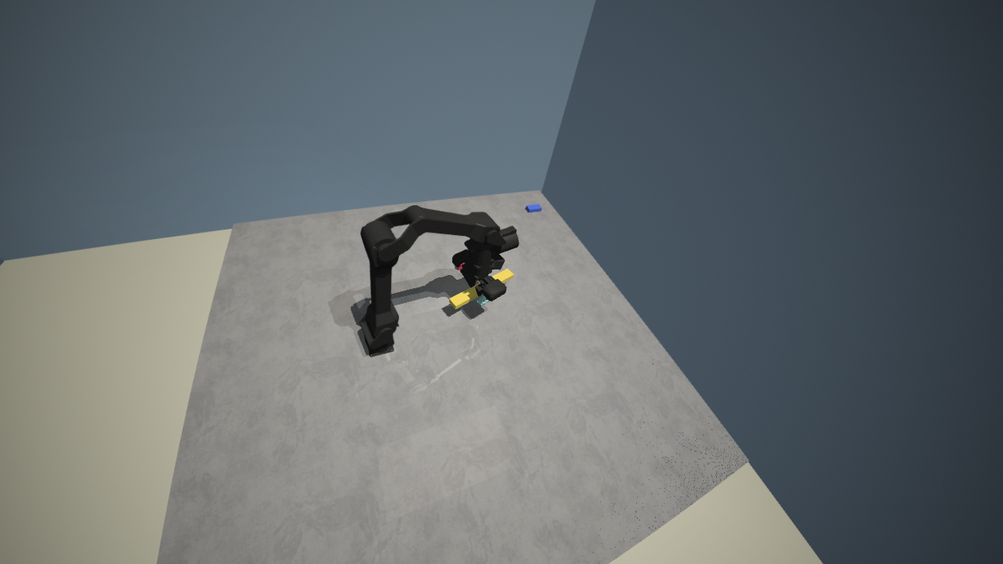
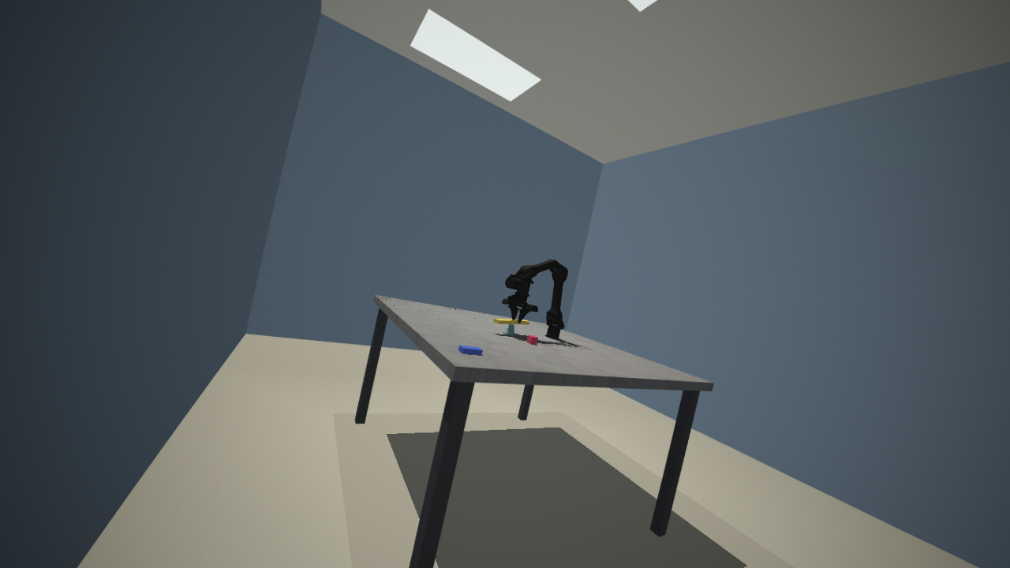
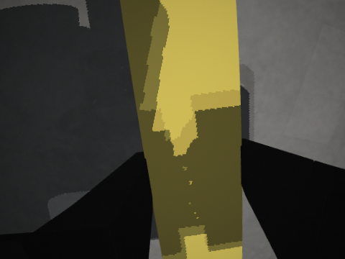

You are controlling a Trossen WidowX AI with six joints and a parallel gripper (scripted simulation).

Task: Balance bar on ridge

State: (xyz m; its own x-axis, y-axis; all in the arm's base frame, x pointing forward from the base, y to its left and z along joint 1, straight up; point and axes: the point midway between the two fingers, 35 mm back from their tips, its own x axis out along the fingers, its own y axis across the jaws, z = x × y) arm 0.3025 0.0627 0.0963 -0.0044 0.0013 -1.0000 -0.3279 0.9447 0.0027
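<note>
Right now the yellow bar is 30 mm ahead of my gripper tip and 10 mm to the left of it. Also, from my gripper tip: blue block 440 mm to the left, 440 mm ahead, 50 mm below; then red block 170 mm to the left, 50 mm below, 10 mm ahead.
</note>
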